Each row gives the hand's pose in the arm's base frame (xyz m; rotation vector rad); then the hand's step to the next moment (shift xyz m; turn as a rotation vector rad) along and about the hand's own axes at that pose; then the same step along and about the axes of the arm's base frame.
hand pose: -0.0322 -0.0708 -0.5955 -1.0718 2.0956 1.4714
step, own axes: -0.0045 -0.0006 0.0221 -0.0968 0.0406 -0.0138
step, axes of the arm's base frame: 0.0006 0.0217 -0.0060 0.0336 0.0305 0.0957
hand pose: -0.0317 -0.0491 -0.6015 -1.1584 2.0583 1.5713
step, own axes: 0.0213 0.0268 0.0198 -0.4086 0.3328 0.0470
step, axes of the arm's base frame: -0.0378 0.0112 -0.0033 -0.0019 0.2362 0.4734
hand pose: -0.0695 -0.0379 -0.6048 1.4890 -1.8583 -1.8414
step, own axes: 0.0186 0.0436 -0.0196 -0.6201 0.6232 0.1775
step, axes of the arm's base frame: -0.0190 -0.0364 0.0307 -0.1377 0.4039 0.7889
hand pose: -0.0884 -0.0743 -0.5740 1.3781 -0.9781 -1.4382
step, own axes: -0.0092 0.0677 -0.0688 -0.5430 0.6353 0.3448
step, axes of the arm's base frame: 0.0737 -0.0085 0.0624 -0.3024 0.3205 0.7894
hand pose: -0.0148 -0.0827 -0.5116 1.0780 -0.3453 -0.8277
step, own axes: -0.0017 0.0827 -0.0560 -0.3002 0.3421 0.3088
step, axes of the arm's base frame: 0.0687 0.0550 0.0473 -0.2444 0.0999 0.4825
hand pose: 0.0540 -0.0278 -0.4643 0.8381 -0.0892 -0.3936
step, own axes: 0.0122 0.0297 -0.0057 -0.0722 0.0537 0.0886
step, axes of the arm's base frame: 0.0216 0.0173 0.0172 -0.0708 -0.0033 0.1045
